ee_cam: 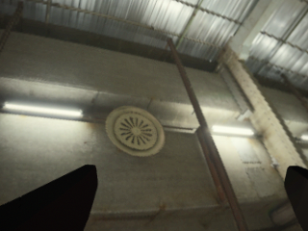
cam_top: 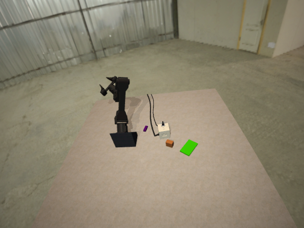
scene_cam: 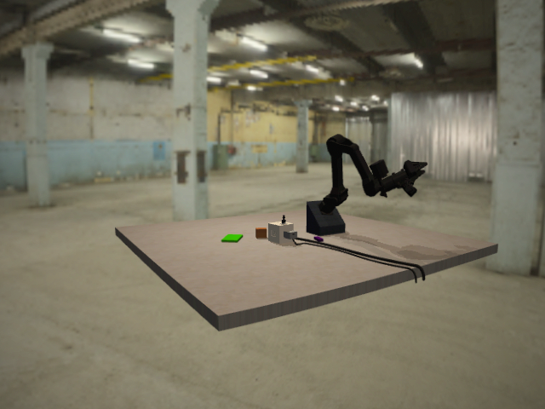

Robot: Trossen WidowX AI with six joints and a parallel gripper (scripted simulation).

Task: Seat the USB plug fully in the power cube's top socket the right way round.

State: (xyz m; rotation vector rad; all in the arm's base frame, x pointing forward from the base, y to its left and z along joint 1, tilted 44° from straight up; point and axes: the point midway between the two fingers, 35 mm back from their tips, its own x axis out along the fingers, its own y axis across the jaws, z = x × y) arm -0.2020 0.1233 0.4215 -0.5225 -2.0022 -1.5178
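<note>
My gripper tip is 520 mm short of the dark USB plug, 280 mm to the left of it and 230 mm above it. Round my gripper tip: orange block (570 mm ahead, 400 mm to the right, 300 mm below); small purple piece (370 mm ahead, 310 mm below, 250 mm to the right); green flat card (700 mm ahead, 420 mm to the right, 320 mm below).
</note>
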